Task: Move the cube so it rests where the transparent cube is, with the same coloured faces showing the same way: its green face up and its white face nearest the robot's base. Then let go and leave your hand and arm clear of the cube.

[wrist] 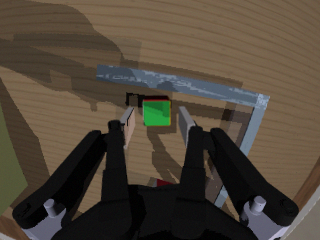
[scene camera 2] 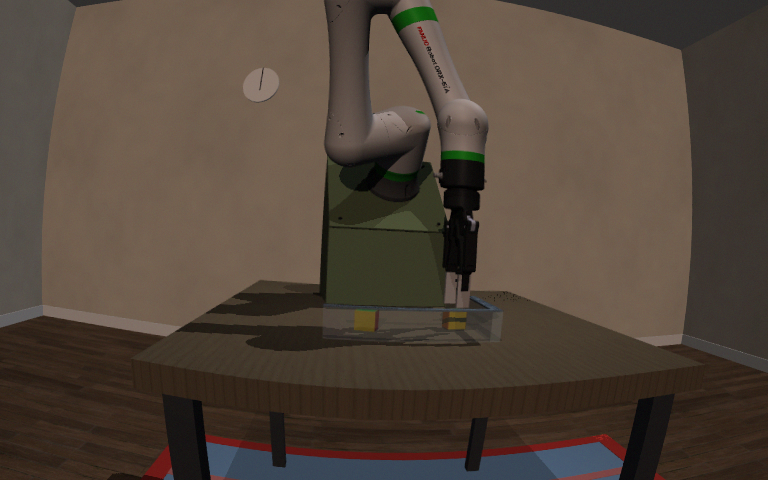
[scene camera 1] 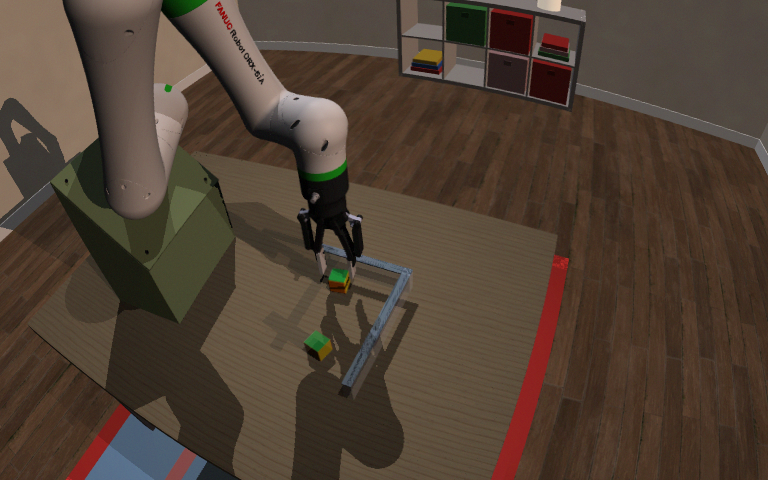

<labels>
gripper: wrist; scene camera 2; scene camera 1 337,272
same spot on gripper: (scene camera 2: 453,245) = (wrist: 127,179)
same spot on see-through wall: (scene camera 1: 352,382) = (scene camera 2: 329,306)
</labels>
